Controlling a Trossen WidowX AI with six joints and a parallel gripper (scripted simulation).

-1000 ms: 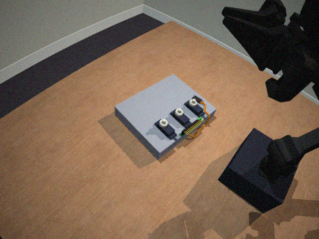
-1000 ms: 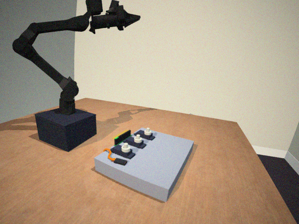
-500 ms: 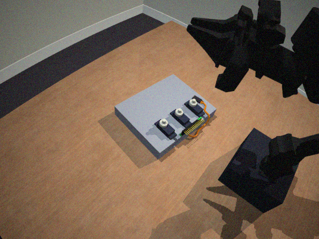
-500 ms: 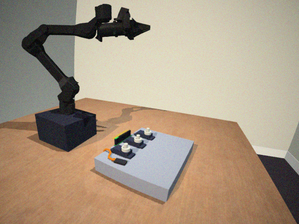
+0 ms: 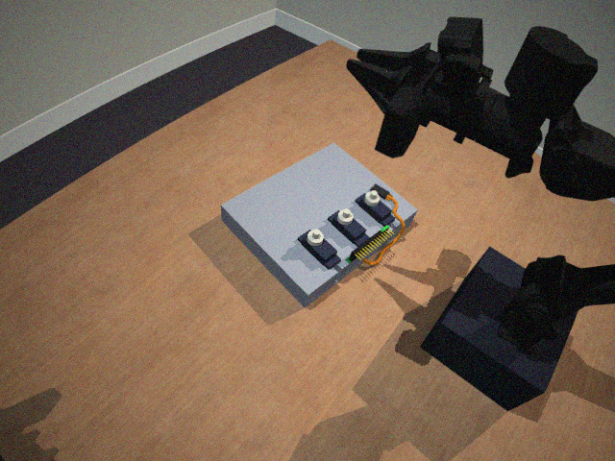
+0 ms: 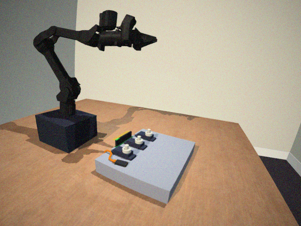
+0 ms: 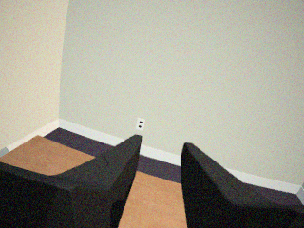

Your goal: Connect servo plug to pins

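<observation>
Now: the green mark 35 cm below my gripper tip, 10 cm to the right of it and 9 cm behind it. The rest, counted from my gripper tip: pin strip 36 cm below, 8 cm behind, 7 cm to the right; grey holder block 39 cm below, 11 cm to the right, 7 cm ahead.
</observation>
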